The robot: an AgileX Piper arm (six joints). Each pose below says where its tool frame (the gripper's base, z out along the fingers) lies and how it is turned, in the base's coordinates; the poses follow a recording.
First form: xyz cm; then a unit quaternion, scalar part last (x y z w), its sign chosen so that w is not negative.
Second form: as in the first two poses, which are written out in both.
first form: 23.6, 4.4, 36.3, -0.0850, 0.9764, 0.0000, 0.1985
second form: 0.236, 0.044, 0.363; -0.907, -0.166, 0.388; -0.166, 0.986, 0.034; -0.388, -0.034, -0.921
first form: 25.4, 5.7, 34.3, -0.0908, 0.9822, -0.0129, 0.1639
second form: 0.254, 0.057, 0.343; -0.930, -0.174, 0.324; -0.183, 0.983, 0.004; -0.320, -0.055, -0.946
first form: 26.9, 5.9, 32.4, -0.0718, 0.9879, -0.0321, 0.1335
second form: 0.269, 0.059, 0.324; -0.954, -0.133, 0.268; -0.150, 0.988, -0.044; -0.259, -0.083, -0.962
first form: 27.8, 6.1, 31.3, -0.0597, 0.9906, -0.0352, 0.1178
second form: 0.278, 0.061, 0.313; -0.965, -0.110, 0.238; -0.127, 0.990, -0.056; -0.229, -0.084, -0.970
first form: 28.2, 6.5, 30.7, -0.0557, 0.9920, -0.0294, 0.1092
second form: 0.282, 0.065, 0.307; -0.970, -0.104, 0.220; -0.117, 0.992, -0.046; -0.213, -0.070, -0.974
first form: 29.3, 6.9, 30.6, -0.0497, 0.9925, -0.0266, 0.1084
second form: 0.293, 0.069, 0.306; -0.972, -0.093, 0.218; -0.104, 0.994, -0.042; -0.213, -0.064, -0.975
